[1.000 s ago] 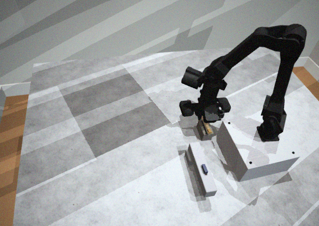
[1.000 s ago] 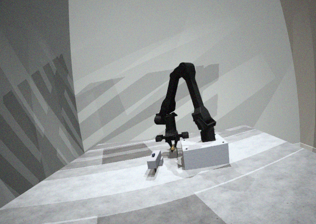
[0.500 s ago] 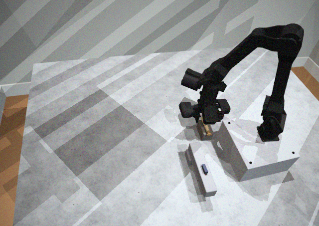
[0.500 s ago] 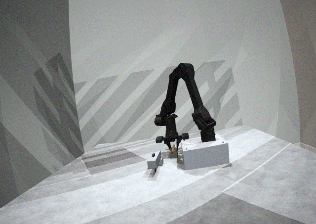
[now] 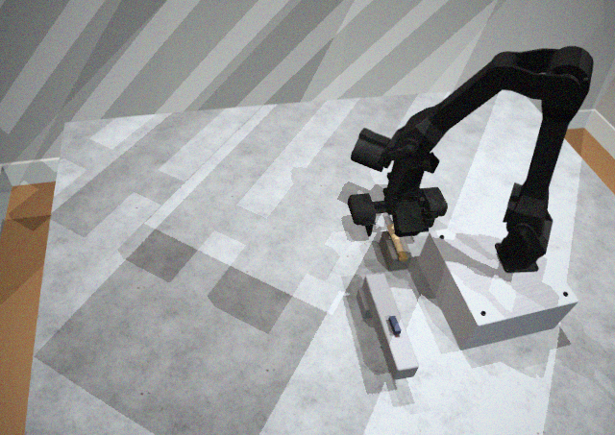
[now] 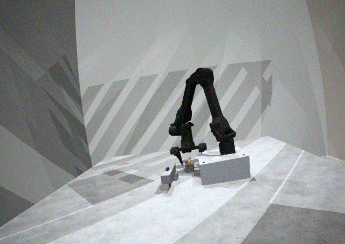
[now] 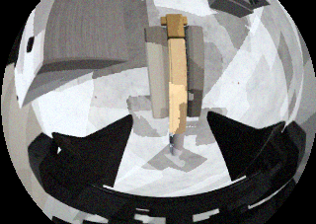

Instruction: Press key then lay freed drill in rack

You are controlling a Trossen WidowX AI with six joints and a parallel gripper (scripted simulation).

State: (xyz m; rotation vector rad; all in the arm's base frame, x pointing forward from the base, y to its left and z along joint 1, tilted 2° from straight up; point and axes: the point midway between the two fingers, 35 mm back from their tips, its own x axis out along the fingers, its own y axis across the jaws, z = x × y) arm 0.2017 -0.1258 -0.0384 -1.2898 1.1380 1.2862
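The drill is 40 mm to the left of my gripper tip and 30 mm above it. The rest, counted from my gripper tip: housing block 220 mm to the left, 50 mm ahead, 30 mm above; blue key 250 mm to the left, 50 mm ahead, 40 mm above; notched rack 50 mm to the left.
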